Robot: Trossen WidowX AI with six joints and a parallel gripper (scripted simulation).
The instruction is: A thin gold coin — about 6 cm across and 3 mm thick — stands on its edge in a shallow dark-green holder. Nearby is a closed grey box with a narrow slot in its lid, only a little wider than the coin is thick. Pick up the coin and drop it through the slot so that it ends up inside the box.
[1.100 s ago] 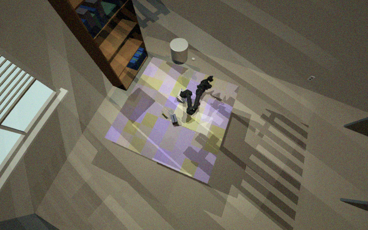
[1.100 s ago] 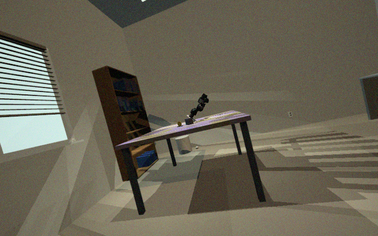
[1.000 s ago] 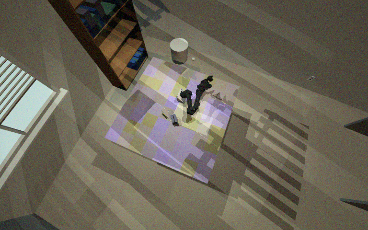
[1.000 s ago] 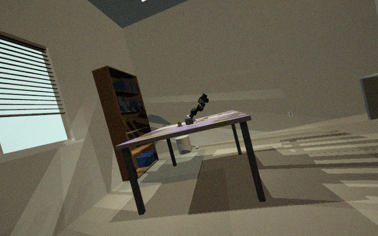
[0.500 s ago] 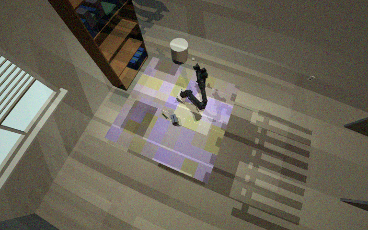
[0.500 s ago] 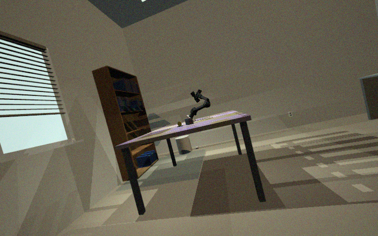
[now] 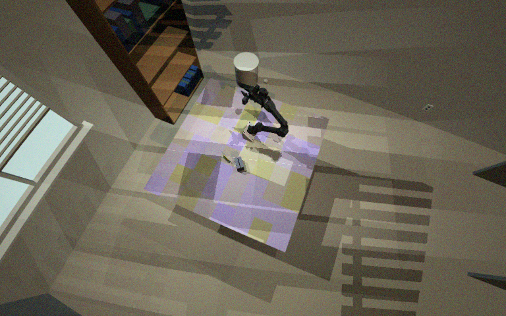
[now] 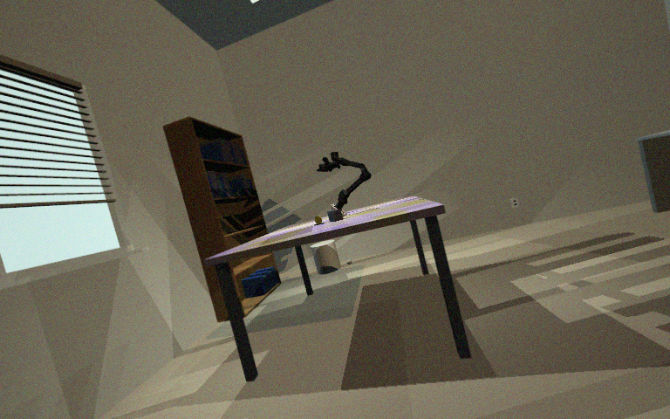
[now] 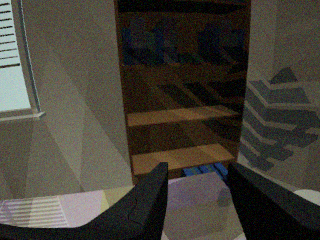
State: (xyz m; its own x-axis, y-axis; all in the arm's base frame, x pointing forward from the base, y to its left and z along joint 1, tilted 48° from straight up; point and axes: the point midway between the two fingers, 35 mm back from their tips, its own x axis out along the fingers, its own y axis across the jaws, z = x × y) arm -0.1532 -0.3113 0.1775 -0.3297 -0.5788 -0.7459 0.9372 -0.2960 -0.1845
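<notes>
Right now the gold coin is 45 cm ahead of my gripper tip, 40 cm below it and 1 cm to the right of it.
</notes>
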